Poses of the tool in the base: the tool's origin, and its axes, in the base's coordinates. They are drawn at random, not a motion.
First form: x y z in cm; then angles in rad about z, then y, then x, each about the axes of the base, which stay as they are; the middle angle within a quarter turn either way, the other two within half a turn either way.
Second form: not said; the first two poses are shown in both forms.
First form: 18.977 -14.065 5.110 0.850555 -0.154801 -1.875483
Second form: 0.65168 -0.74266 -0.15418 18.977; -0.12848 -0.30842 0.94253 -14.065; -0.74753 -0.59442 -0.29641 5.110; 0 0 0 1
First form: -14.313 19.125 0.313 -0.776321 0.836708 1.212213
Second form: 0.47798 0.46938 0.74244 -14.313; 0.25014 0.73751 -0.62730 19.125; -0.84200 0.48555 0.23510 0.313; 0 0 0 1
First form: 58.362 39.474 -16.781 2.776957 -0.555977 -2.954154
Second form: -0.79354 -0.30290 -0.52777 58.362; -0.44224 0.88282 0.15828 39.474; 0.41799 0.35900 -0.83451 -16.781; 0 0 0 1
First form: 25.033 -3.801 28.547 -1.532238 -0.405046 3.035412
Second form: 0.03543 0.91840 -0.39406 25.033; 0.99202 -0.08006 -0.09741 -3.801; -0.12101 -0.38747 -0.91391 28.547; 0 0 0 1
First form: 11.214 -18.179 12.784 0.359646 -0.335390 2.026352
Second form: 0.88387 -0.33233 -0.32914 11.214; -0.43150 -0.30779 -0.84798 -18.179; 0.18051 0.89153 -0.41545 12.784; 0 0 0 1
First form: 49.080 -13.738 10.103 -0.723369 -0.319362 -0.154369
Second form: 0.71168 0.62844 -0.31396 49.080; -0.61786 0.77262 0.14598 -13.738; 0.33431 0.09009 0.93815 10.103; 0 0 0 1
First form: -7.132 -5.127 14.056 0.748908 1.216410 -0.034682
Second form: 0.25417 -0.23626 0.93786 -7.132; 0.65661 0.75413 0.01203 -5.127; -0.71011 0.61275 0.34681 14.056; 0 0 0 1
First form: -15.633 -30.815 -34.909 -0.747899 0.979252 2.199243
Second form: 0.40882 0.37925 0.83008 -15.633; 0.89210 0.02569 -0.45110 -30.815; -0.19240 0.92494 -0.32783 -34.909; 0 0 0 1
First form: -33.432 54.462 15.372 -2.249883 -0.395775 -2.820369
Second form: -0.57953 0.71799 -0.38552 -33.432; 0.66189 0.69067 0.29132 54.462; 0.47544 -0.08635 -0.87550 15.372; 0 0 0 1
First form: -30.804 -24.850 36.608 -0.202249 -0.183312 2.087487
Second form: 0.96320 0.19751 -0.18229 -30.804; -0.05603 -0.51577 -0.85489 -24.850; -0.26287 0.83365 -0.48573 36.608; 0 0 0 1
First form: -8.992 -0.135 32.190 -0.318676 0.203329 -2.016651
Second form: 0.93009 0.30686 0.20193 -8.992; -0.03791 -0.46660 0.88366 -0.135; 0.36538 -0.82953 -0.42235 32.190; 0 0 0 1
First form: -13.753 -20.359 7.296 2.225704 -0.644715 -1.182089
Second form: -0.48682 -0.63391 -0.60097 -13.753; -0.03816 -0.67191 0.73965 -20.359; -0.87267 0.38301 0.30292 7.296; 0 0 0 1
